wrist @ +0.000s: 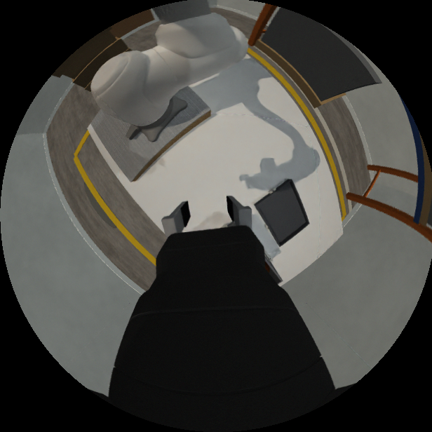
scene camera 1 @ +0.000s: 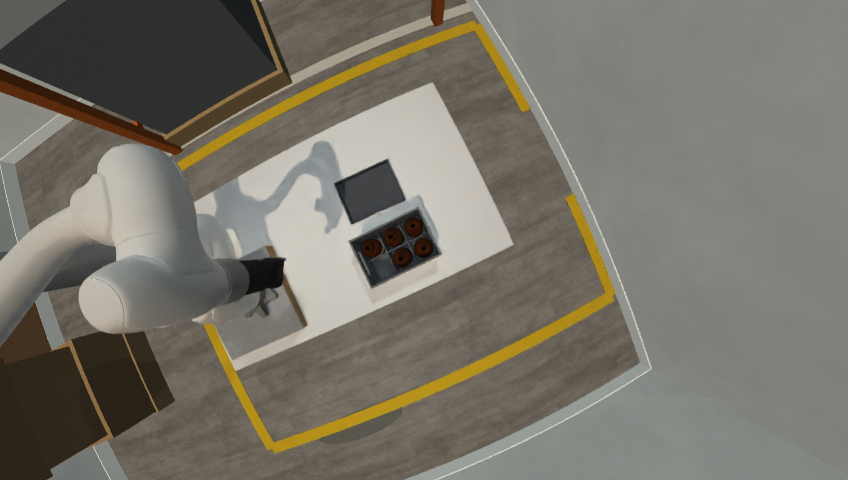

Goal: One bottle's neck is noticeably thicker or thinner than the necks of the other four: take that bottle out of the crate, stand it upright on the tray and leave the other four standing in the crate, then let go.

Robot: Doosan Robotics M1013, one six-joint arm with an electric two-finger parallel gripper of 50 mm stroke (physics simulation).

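Frame: origin at the arm's base, x ahead, y right, z down, level; millimetres.
Seen in the pictures: gripper, fingertip midpoint: [scene camera 1: 281, 268].
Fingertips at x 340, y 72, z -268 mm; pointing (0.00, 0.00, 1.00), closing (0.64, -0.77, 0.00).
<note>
Pixels of each thing's top centre, then the offset from my fingertips to it. "*": a spot on its surface instead. Level surfaces: height alone.
- dark crate, middle of its top: [scene camera 1: 394, 247] dx +297, dy +125, dz +144 mm
- tray, surface spot: [scene camera 1: 370, 191] * dx +323, dy -144, dz +314 mm
- left bottle, middle of its top: [scene camera 1: 367, 248] dx +214, dy +72, dz +157 mm
- middle bottle, middle of its top: [scene camera 1: 390, 236] dx +305, dy +84, dz +157 mm
- white table, its level: dz +320 mm
The dark crate [scene camera 1: 407, 270] [wrist: 274, 273] stands on the white table. In the scene view, brown bottles stand upright in its compartments: three in the row nearer the tray [scene camera 1: 370, 191] [wrist: 282, 212], and two in the other row, whose left compartment is empty. Seen from above, the left bottle [scene camera 1: 371, 247], the middle bottle [scene camera 1: 393, 236] and the others are too small to compare neck thickness. The dark tray is empty. In the wrist view my gripper [wrist: 207, 206] is open, with nothing between its fingers, above the table and left of the crate. Its fingertips are hidden in the scene view.
A grey board [scene camera 1: 261, 339] [wrist: 120, 145] with a wooden edge lies at the table's left end, under the arm base. Yellow floor lines [scene camera 1: 446, 377] surround the white table [scene camera 1: 452, 178]. A large dark-topped box [scene camera 1: 154, 65] [wrist: 320, 55] stands beyond the upper left edge.
</note>
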